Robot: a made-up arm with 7 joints.
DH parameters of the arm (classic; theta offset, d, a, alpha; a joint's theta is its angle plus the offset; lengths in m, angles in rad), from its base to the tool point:
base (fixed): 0.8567 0 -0.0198 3.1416
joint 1: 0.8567 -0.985 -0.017 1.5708
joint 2: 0 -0.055 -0.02 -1.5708
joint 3: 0 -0.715 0.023 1.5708
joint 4: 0 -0.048 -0.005 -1.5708
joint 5: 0 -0.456 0.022 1.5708
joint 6: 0 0.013 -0.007 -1.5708
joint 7: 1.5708 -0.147 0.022 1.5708
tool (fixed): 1.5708 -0.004 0 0
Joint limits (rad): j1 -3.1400..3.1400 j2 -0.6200..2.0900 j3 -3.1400..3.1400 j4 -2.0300..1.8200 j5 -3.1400..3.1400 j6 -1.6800..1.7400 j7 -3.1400..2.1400
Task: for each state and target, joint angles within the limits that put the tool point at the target. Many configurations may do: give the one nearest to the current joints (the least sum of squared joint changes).
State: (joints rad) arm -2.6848 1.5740 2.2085 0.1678 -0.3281 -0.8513 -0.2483
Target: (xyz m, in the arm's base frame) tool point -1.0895 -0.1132 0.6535
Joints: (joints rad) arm -3.0034 1.7820 2.2291 -0.4769 -0.2822 -1.1569 -0.2021
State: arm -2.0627 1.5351 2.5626 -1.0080 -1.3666 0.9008 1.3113
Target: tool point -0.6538 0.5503 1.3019
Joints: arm -2.0748 0.7345 2.3031 -1.4397 -1.4630 0.9856 1.3252
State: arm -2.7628 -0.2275 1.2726 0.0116 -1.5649 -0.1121 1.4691
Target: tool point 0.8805 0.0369 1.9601
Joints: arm -2.9350 -0.6200 1.6617 0.3109 -1.6161 -0.2102 1.4615
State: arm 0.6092 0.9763 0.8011 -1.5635 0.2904 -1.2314 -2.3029
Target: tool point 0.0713 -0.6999 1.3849
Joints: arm 1.5621 1.6965 0.2816 -1.4719 0.1911 -1.3689 -2.2961
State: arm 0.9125 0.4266 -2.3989 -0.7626 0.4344 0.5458 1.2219
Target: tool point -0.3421 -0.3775 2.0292
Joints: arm 1.2013 -0.0573 -2.1321 -1.1136 0.4090 0.4554 1.2297
